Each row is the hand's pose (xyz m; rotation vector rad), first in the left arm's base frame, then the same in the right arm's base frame.
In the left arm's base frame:
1: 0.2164 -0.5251 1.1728 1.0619 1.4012 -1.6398
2: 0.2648 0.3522 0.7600 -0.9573 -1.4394 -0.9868
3: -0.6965 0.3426 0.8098 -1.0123 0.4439 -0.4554
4: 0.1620 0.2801 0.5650 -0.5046 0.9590 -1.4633
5: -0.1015 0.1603 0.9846 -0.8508 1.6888 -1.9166
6: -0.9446 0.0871 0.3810 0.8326 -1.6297 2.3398
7: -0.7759 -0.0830 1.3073 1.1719 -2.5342 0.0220
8: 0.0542 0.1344 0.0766 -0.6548 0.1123 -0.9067
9: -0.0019 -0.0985 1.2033 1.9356 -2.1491 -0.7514
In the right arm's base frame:
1: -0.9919 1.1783 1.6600 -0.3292 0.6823 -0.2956
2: -1.3135 0.9386 0.7759 0.4350 -2.2670 0.7351
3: -1.1112 0.0333 1.0332 -1.4891 -1.1908 0.8257
4: -1.1046 0.8661 0.7057 -1.0154 -0.5693 -0.1077
5: -1.2510 0.6542 1.1457 -1.2183 -0.3669 -1.0240
6: -0.5808 -0.1152 0.9474 -0.8543 -0.3198 -1.6644
7: -1.1479 0.0952 1.6888 2.6210 -0.6308 1.5443
8: -0.6412 0.8145 0.4735 -0.8241 -1.1631 0.7251
9: -1.2507 0.8320 1.4508 2.4815 0.0287 0.7598

